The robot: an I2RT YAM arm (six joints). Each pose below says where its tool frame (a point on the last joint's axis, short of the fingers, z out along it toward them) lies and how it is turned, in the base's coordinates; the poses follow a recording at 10 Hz.
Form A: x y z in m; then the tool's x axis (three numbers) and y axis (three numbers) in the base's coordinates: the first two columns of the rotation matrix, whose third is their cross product.
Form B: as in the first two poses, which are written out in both.
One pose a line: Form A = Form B
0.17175, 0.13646, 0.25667, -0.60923, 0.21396, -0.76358, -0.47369, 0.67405, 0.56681 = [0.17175, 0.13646, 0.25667], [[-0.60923, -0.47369, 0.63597], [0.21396, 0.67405, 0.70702], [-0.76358, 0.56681, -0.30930]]
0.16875, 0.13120, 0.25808, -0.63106, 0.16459, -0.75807, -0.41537, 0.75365, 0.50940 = [0.16875, 0.13120, 0.25808], [[-0.63106, -0.41537, 0.65516], [0.16459, 0.75365, 0.63634], [-0.75807, 0.50940, -0.40723]]
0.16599, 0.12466, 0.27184, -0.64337, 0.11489, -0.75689, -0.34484, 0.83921, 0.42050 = [0.16599, 0.12466, 0.27184], [[-0.64337, -0.34484, 0.68350], [0.11489, 0.83921, 0.53154], [-0.75689, 0.42050, -0.50030]]
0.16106, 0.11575, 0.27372, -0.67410, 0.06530, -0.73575, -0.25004, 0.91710, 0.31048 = [0.16106, 0.11575, 0.27372], [[-0.67410, -0.25004, 0.69503], [0.06530, 0.91710, 0.39326], [-0.73575, 0.31048, -0.60189]]
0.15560, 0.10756, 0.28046, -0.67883, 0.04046, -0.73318, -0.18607, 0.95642, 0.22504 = [0.15560, 0.10756, 0.28046], [[-0.67883, -0.18607, 0.71033], [0.04046, 0.95642, 0.28919], [-0.73318, 0.22504, -0.64172]]
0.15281, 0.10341, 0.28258, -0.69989, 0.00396, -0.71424, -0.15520, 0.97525, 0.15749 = [0.15281, 0.10341, 0.28258], [[-0.69989, -0.15520, 0.69719], [0.00396, 0.97525, 0.22108], [-0.71424, 0.15749, -0.68195]]
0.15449, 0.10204, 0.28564, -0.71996, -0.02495, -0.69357, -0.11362, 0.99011, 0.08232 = [0.15449, 0.10204, 0.28564], [[-0.71996, -0.11362, 0.68466], [-0.02495, 0.99011, 0.13807], [-0.69357, 0.08232, -0.71567]]
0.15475, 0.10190, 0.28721, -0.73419, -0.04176, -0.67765, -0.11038, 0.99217, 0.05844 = [0.15475, 0.10190, 0.28721], [[-0.73419, -0.11038, 0.66990], [-0.04176, 0.99217, 0.11771], [-0.67765, 0.05844, -0.73305]]
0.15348, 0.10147, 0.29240, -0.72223, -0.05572, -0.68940, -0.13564, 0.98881, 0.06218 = [0.15348, 0.10147, 0.29240], [[-0.72223, -0.13564, 0.67822], [-0.05572, 0.98881, 0.13842], [-0.68940, 0.06218, -0.72171]]
